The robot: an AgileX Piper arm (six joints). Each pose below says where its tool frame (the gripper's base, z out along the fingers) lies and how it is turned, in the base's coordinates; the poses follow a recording.
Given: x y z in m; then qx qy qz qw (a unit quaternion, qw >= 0).
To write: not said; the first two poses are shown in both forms.
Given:
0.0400, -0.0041, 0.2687, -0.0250, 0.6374, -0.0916, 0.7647
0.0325, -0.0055, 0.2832, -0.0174, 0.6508, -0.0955, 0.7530
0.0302, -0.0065, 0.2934, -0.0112, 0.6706, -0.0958, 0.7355
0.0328, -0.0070, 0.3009, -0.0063, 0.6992, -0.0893, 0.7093
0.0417, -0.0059, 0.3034, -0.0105, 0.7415, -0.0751, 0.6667
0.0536, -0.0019, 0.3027, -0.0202, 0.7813, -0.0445, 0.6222
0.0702, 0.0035, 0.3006, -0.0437, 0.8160, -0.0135, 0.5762
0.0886, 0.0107, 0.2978, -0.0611, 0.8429, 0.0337, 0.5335
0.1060, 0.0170, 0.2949, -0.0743, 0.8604, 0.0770, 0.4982
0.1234, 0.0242, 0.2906, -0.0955, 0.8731, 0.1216, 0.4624
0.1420, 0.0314, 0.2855, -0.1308, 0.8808, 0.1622, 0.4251
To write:
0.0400, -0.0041, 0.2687, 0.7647, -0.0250, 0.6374, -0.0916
0.0325, -0.0055, 0.2832, 0.7530, -0.0174, 0.6508, -0.0955
0.0302, -0.0065, 0.2934, 0.7355, -0.0112, 0.6706, -0.0958
0.0328, -0.0070, 0.3009, 0.7093, -0.0063, 0.6992, -0.0893
0.0417, -0.0059, 0.3034, 0.6667, -0.0105, 0.7415, -0.0751
0.0536, -0.0019, 0.3027, 0.6222, -0.0202, 0.7813, -0.0445
0.0702, 0.0035, 0.3006, 0.5762, -0.0437, 0.8160, -0.0135
0.0886, 0.0107, 0.2978, 0.5335, -0.0611, 0.8429, 0.0337
0.1060, 0.0170, 0.2949, 0.4982, -0.0743, 0.8604, 0.0770
0.1234, 0.0242, 0.2906, 0.4624, -0.0955, 0.8731, 0.1216
0.1420, 0.0314, 0.2855, 0.4251, -0.1308, 0.8808, 0.1622

